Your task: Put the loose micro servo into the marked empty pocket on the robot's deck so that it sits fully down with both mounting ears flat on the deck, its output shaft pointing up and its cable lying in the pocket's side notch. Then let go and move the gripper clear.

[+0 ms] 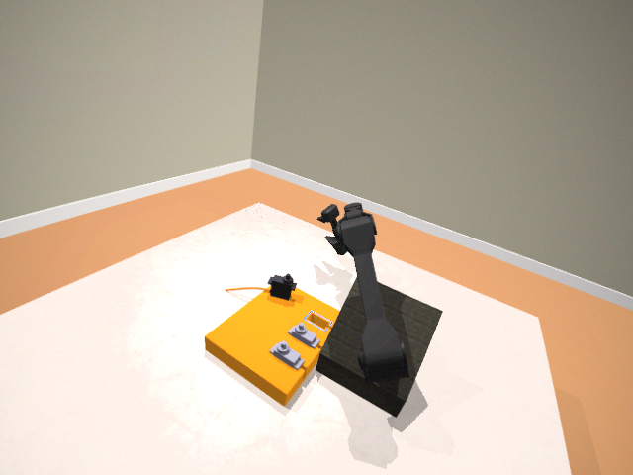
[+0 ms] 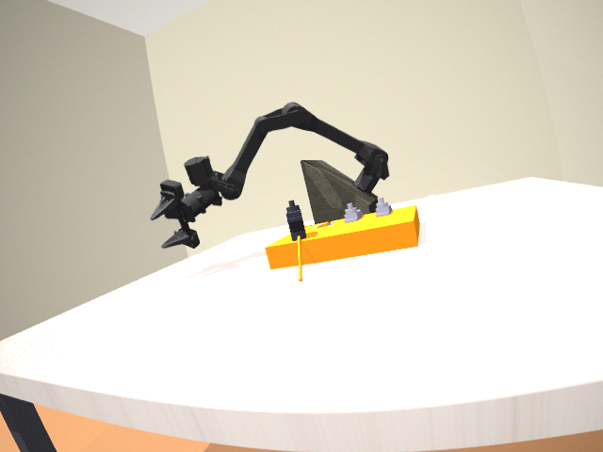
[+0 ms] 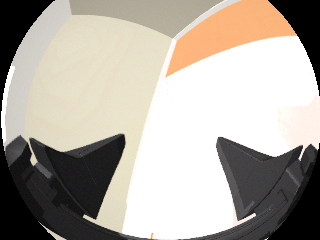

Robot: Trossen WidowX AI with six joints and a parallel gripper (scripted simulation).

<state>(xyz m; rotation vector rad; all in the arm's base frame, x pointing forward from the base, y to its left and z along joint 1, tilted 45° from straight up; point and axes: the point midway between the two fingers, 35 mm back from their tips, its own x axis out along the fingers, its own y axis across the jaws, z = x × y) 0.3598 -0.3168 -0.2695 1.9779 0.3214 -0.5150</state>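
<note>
Right now the orange deck is 8 cm behind my gripper tip, 42 cm to the left of it and 10 cm below it.
</note>
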